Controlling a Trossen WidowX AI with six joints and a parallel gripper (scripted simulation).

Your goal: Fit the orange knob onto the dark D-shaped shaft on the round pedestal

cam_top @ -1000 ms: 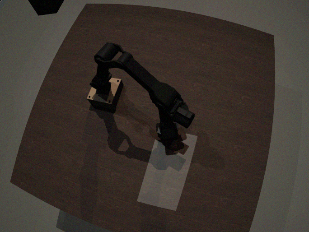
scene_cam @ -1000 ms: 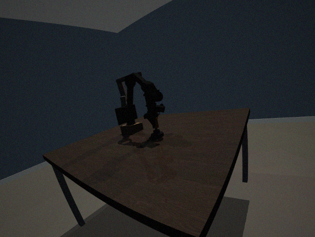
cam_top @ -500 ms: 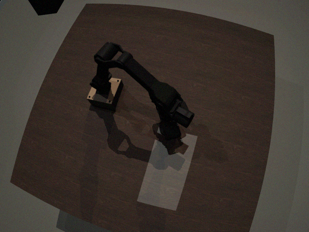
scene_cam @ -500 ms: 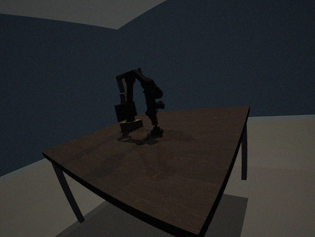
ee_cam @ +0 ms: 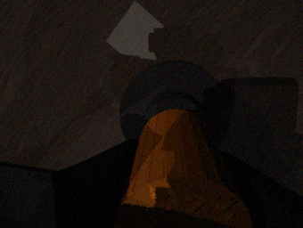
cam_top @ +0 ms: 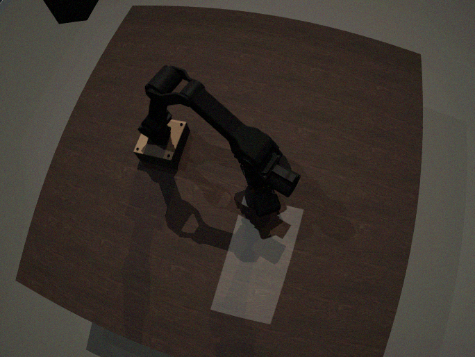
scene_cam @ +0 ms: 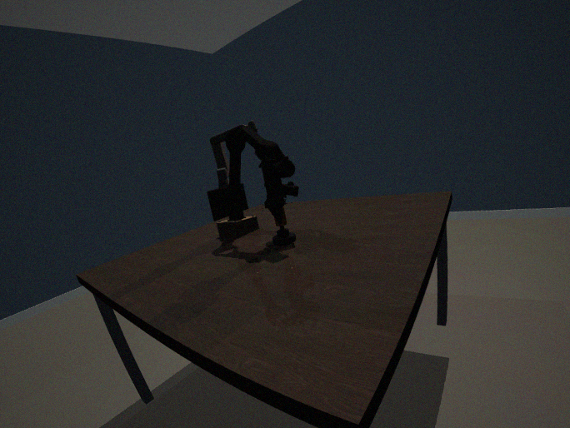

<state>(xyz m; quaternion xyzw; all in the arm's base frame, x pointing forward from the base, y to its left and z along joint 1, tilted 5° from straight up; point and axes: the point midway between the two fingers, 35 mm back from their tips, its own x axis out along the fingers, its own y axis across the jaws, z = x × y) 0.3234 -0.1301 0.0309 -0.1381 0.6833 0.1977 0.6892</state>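
My gripper tip is now 2 cm below the orange knob. Round my gripper tip: round pedestal 4 cm below.
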